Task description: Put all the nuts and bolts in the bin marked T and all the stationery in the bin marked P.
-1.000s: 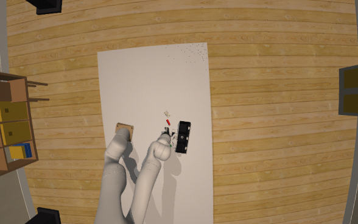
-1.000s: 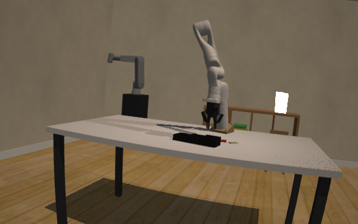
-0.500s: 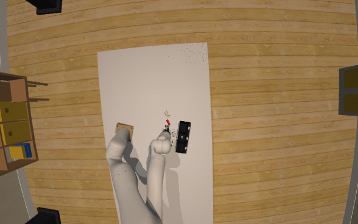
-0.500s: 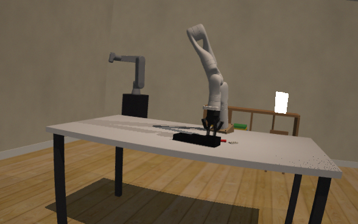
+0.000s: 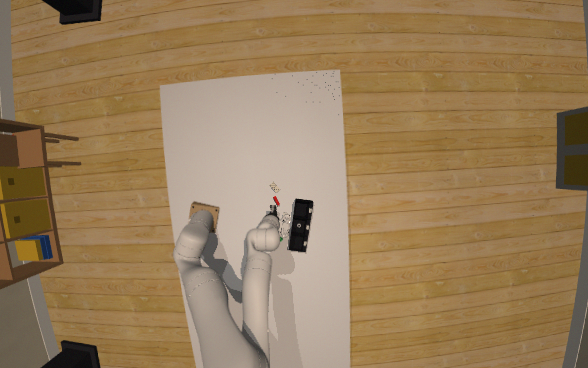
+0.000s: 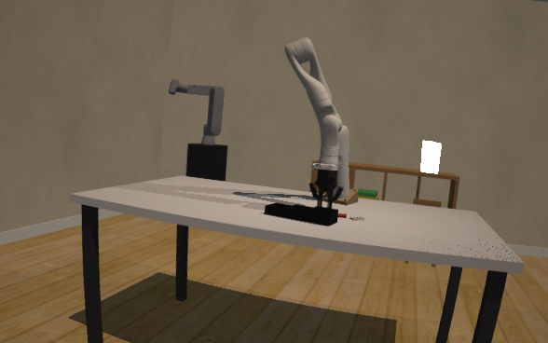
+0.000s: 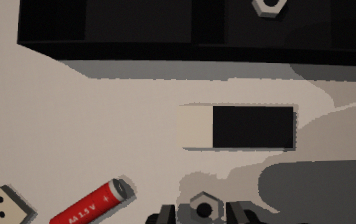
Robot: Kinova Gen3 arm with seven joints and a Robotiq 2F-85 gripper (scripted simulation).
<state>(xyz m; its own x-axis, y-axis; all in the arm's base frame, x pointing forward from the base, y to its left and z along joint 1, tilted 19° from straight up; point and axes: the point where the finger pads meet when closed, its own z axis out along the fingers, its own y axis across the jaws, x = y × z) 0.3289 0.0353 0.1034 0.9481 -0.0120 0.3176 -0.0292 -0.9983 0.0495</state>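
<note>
Now: hand 5 cm short of the black eraser, 2 cm to the left of it and 3 cm above it. The rest, counted from my hand: domino 13 cm to the left, 3 cm below; red battery 1 cm ahead, 7 cm to the left, 3 cm below; green die 3 cm ahead, 12 cm to the right, 3 cm below.
</note>
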